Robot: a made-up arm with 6 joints.
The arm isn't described. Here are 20 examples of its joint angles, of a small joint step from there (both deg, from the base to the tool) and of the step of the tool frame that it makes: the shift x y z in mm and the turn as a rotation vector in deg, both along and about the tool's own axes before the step.
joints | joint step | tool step
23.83 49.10 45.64 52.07 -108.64 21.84 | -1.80 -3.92 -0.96 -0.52 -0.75 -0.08 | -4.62 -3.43 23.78 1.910 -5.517 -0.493
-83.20 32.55 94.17 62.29 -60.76 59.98 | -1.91 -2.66 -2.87 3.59 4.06 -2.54 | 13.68 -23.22 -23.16 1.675 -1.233 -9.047
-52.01 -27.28 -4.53 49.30 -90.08 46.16 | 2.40 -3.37 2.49 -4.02 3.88 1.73 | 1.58 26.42 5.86 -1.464 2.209 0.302
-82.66 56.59 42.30 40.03 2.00 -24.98 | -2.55 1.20 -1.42 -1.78 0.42 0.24 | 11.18 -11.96 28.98 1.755 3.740 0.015
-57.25 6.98 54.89 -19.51 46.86 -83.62 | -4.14 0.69 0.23 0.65 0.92 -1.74 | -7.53 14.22 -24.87 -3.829 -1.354 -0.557
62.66 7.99 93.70 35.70 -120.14 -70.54 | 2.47 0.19 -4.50 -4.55 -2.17 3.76 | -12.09 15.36 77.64 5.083 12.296 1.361
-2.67 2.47 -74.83 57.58 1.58 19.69 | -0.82 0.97 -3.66 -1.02 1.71 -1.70 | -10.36 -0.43 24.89 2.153 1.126 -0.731
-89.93 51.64 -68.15 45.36 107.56 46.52 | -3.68 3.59 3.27 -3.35 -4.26 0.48 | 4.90 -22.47 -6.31 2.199 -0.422 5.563
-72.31 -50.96 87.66 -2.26 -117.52 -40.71 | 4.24 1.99 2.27 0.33 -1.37 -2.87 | -25.85 -10.42 -15.22 -3.539 2.023 1.001
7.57 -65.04 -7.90 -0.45 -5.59 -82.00 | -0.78 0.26 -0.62 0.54 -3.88 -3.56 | 4.21 13.02 9.26 0.598 0.768 -3.827
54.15 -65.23 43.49 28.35 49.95 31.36 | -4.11 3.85 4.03 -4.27 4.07 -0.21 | 2.56 -0.26 -19.07 -6.044 -1.053 -2.121
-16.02 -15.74 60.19 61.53 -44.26 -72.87 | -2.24 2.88 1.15 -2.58 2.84 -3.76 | -10.60 -12.09 1.49 -0.925 -3.203 -0.230
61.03 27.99 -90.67 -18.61 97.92 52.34 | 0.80 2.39 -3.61 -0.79 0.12 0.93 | 22.00 -20.24 0.29 2.090 3.305 4.172
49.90 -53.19 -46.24 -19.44 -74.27 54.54 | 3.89 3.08 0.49 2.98 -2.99 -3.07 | -7.94 -39.79 17.29 4.363 -6.123 -3.550
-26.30 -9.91 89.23 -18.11 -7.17 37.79 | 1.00 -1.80 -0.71 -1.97 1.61 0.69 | -14.26 -7.26 13.18 1.096 0.370 0.755
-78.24 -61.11 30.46 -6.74 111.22 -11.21 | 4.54 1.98 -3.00 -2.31 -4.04 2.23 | -4.64 -46.36 15.57 12.334 0.392 6.195
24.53 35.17 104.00 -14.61 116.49 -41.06 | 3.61 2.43 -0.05 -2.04 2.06 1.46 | 17.99 -12.54 -12.50 0.144 -1.137 -4.446
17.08 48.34 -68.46 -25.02 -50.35 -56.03 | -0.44 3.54 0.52 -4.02 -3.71 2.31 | 35.80 8.74 64.20 3.477 7.950 -1.883
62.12 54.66 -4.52 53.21 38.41 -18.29 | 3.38 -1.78 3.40 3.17 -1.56 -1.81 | -18.06 39.77 -47.67 -2.777 -6.871 -3.355
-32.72 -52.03 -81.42 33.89 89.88 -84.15 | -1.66 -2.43 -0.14 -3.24 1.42 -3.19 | 23.36 13.39 -25.79 -0.768 -0.314 -5.717
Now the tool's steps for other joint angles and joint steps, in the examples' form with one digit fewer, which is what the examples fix.
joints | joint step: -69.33 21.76 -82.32 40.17 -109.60 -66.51 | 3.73 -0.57 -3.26 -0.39 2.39 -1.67
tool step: 5.5 13.2 -11.4 -1.67 -1.77 -4.44
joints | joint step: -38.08 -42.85 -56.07 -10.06 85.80 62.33 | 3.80 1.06 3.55 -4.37 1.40 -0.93
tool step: 9.4 -0.8 -0.1 -4.44 2.57 1.64
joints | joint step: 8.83 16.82 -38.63 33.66 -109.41 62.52 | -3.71 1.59 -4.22 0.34 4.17 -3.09
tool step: 3.5 28.4 4.9 -2.53 -4.73 -1.53
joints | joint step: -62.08 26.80 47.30 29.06 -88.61 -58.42 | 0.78 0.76 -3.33 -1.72 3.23 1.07
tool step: -11.7 9.0 23.7 0.17 2.75 0.51
